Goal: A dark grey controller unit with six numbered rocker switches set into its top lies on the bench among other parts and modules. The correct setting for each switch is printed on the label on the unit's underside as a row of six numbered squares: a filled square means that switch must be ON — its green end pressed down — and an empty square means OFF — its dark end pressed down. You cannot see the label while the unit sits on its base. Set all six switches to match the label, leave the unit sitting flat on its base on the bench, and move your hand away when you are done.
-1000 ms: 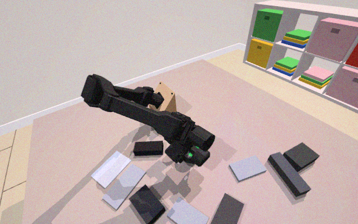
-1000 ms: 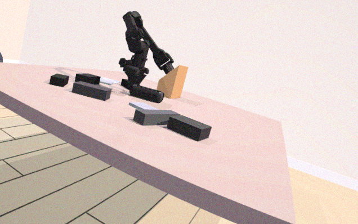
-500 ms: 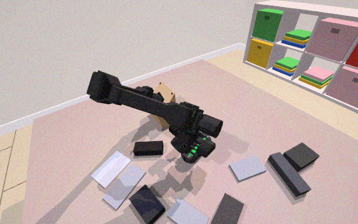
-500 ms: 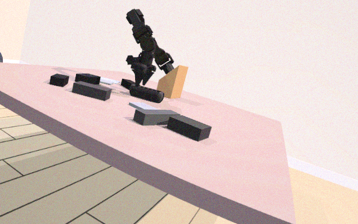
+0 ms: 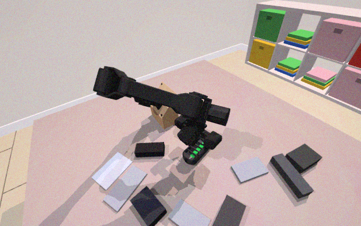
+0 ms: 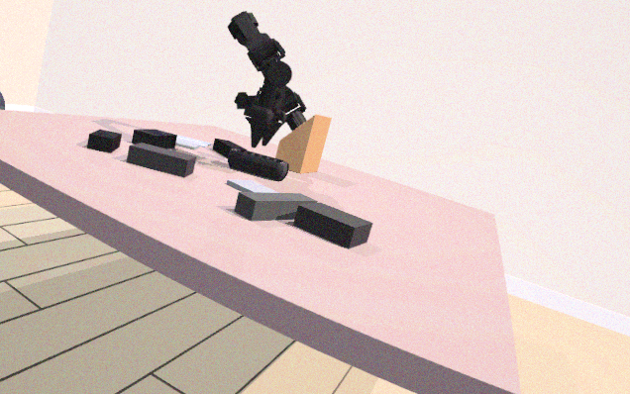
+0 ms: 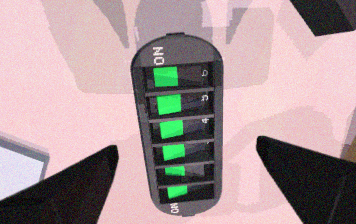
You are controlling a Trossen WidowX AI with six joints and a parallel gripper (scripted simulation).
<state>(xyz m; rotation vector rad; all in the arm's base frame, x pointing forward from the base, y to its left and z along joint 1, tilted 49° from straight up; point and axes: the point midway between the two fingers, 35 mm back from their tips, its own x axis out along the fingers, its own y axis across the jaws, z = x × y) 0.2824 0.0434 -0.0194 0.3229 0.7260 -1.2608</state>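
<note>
The dark module lies 170 mm to the right of my gripper tip, 110 mm behind it and 50 mm below it.
</note>
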